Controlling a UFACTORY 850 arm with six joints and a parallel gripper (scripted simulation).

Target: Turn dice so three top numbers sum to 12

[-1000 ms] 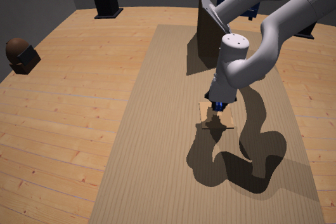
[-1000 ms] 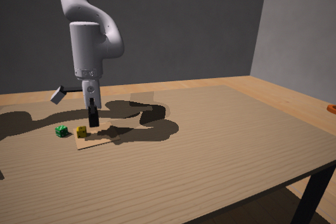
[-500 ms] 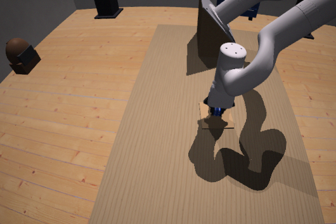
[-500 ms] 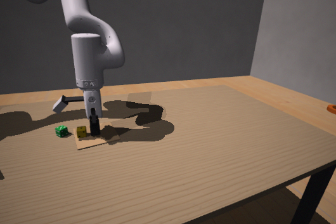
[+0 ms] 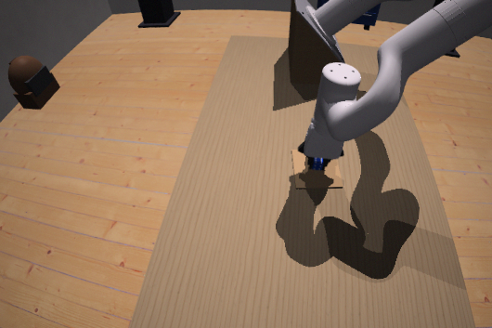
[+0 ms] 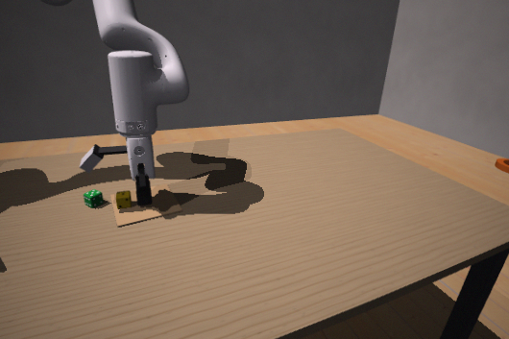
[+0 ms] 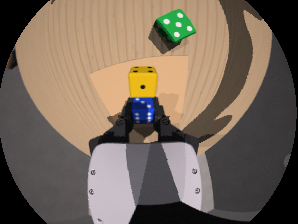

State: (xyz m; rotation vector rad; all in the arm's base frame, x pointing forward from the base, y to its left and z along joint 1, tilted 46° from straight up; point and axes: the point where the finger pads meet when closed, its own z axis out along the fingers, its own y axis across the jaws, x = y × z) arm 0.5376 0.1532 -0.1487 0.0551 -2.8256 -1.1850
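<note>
Now: hand 10 mm above the blue die. The rest, counted from my hand: yellow die: 50 mm behind, 10 mm below; then tan mat: 30 mm below; then green die: 110 mm behind, 30 mm to the left, 20 mm below.
</note>
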